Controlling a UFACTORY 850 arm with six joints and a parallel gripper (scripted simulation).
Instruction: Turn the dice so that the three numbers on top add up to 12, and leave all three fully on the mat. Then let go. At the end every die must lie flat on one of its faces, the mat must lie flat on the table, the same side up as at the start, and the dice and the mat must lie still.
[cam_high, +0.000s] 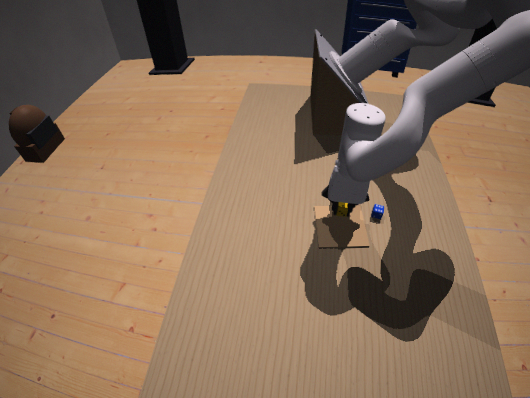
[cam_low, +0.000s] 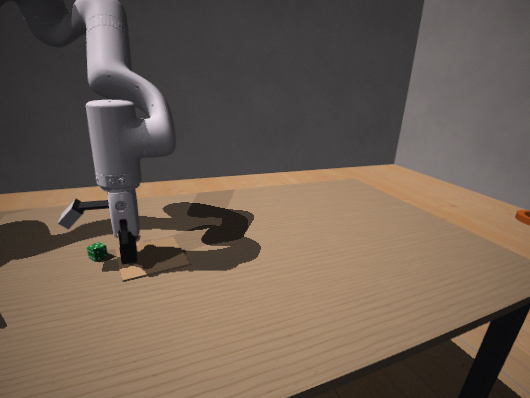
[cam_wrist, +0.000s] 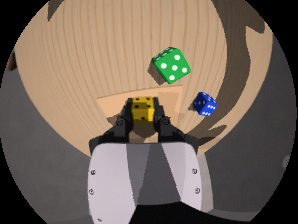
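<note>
Right now the yellow die is 10 mm below my hand. The rest, counted from my hand: tan mat: 50 mm ahead, 20 mm below; then blue die: 110 mm to the left, 10 mm below, 10 mm behind; then green die: 70 mm behind, 30 mm to the left, 10 mm below.
</note>
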